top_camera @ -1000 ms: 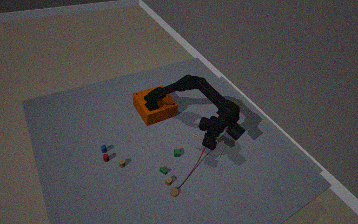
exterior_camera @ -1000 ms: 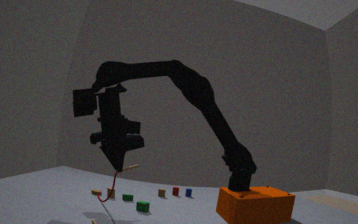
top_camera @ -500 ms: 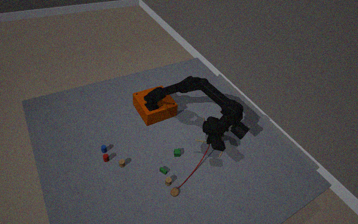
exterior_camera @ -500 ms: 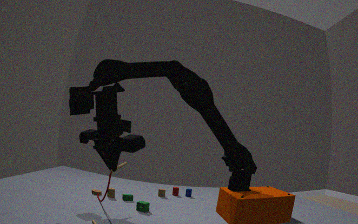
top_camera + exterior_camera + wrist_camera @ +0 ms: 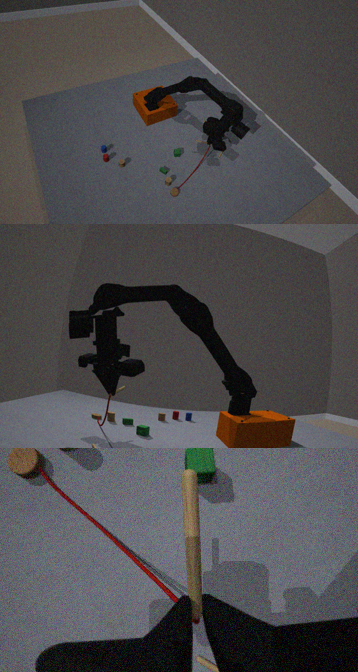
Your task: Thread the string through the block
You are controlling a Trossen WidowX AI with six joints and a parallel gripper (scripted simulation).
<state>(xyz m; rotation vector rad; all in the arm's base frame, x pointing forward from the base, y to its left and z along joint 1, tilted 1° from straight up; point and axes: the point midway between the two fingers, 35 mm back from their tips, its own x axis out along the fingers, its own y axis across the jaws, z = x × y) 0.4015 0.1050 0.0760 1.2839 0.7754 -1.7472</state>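
Now: gripper tip 1 cm short of the loose stick, 13 cm to the right of it and 13 cm above it. The rest, counted from my gripper tip: round wooden button (9 cm ahead, 24 cm to the right, 13 cm below); thin wooden stick (1 cm behind, 1 cm to the right, 1 cm above); small green piece (10 cm behind, 21 cm to the left, 12 cm below).
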